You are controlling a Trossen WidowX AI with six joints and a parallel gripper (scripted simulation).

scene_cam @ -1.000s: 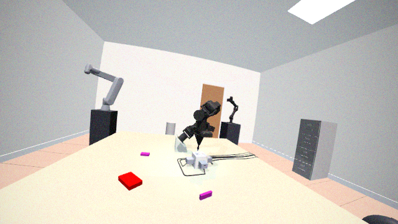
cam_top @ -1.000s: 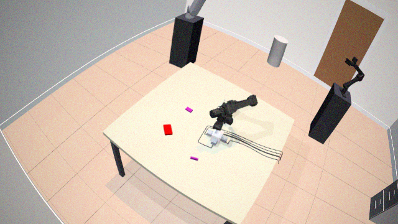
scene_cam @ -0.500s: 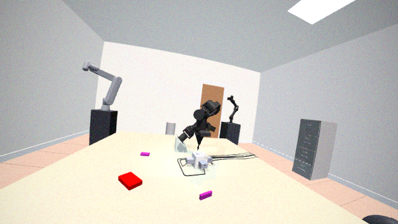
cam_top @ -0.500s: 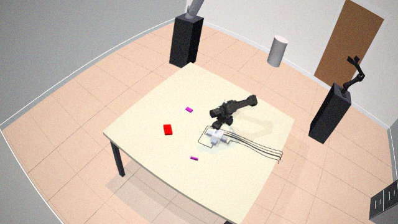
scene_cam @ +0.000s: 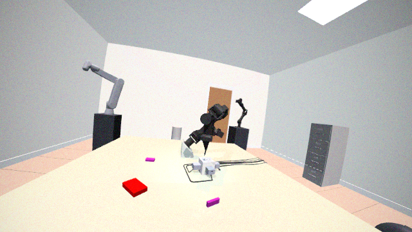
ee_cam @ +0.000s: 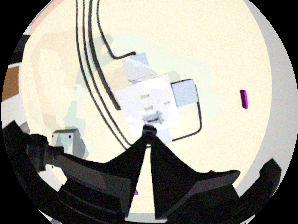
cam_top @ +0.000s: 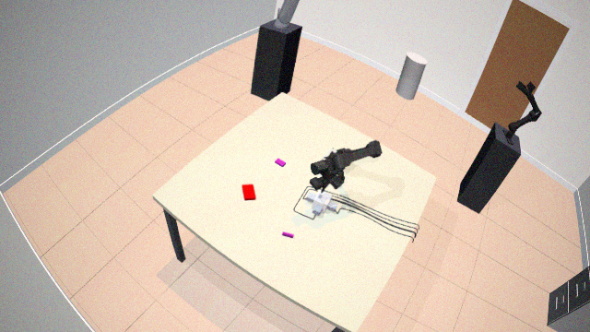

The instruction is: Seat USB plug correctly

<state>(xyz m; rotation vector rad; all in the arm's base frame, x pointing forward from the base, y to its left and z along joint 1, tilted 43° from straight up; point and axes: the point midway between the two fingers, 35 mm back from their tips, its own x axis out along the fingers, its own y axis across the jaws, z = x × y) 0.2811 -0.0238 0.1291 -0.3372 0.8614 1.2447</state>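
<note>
The USB plug is 20 mm below my gripper tip. Round my gripper tip: red block (340 mm to the right, 150 mm ahead, 130 mm below); then magenta block (320 mm to the right, 140 mm behind, 130 mm below).
</note>
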